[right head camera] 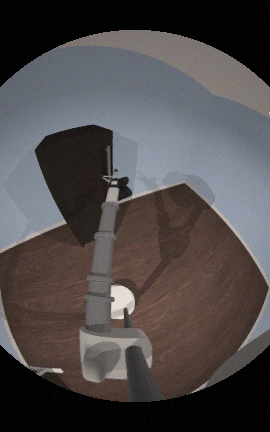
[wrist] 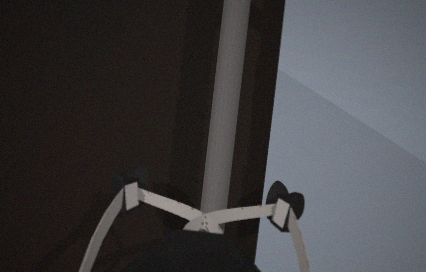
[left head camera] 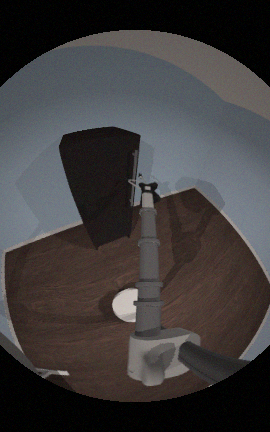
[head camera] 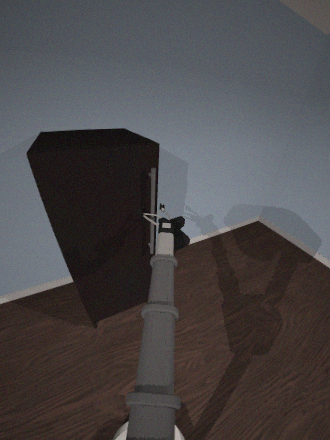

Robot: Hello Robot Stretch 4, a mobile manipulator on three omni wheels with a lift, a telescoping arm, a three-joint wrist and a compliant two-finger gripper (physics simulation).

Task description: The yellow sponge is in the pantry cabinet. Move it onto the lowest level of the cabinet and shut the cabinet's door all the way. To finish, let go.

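Pixels of known places: gripper, between the fingertips: (right head camera: 106, 171) (wrist: 207, 189) (left head camera: 130, 175) (head camera: 148, 207); robot's base, origin of its link: (right head camera: 116, 300) (left head camera: 130, 304).
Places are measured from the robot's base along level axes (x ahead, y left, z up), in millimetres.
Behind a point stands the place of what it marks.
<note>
The dark pantry cabinet (head camera: 95, 200) {y 335, x 785, z 1138 mm} (left head camera: 95, 175) {y 344, x 780, z 1107 mm} (right head camera: 72, 175) {y 337, x 784, z 1090 mm} (wrist: 90, 100) {y 220, x 852, z 1119 mm} stands against the wall. Its front looks flat and closed, with no gap visible at the door. A long grey vertical handle (head camera: 153, 187) {y 76, x 879, z 1180 mm} (left head camera: 135, 162) {y 74, x 879, z 1175 mm} (right head camera: 108, 156) {y 76, x 881, z 1190 mm} (wrist: 227, 100) {y 72, x 881, z 1127 mm} runs along the right side of the front. My gripper (head camera: 153, 210) {y 102, x 911, z 1046 mm} (left head camera: 135, 178) (right head camera: 110, 174) {y 102, x 911, z 1046 mm} (wrist: 207, 189) {y 102, x 911, z 1046 mm} is open in front of the handle. In the wrist view one fingertip appears left of the handle and the other right of it, over the cabinet's edge; contact cannot be told. The yellow sponge does not show; the cabinet's inside is hidden.
The blue wall (head camera: 235, 125) {y -612, x 2030, z 1411 mm} (wrist: 360, 75) {y 60, x 1635, z 1331 mm} is behind and right of the cabinet. My extended arm (head camera: 159, 345) {y -4, x 221, z 1159 mm} (left head camera: 149, 260) {y 1, x 218, z 1159 mm} (right head camera: 103, 255) {y -8, x 216, z 1159 mm} reaches over the brown wood floor (head camera: 65, 370) {y 638, x 380, z -27 mm}. A white round object (left head camera: 124, 305) {y 68, x -9, z 187 mm} (right head camera: 122, 301) {y -72, x 9, z 187 mm} is beside the arm, low down.
</note>
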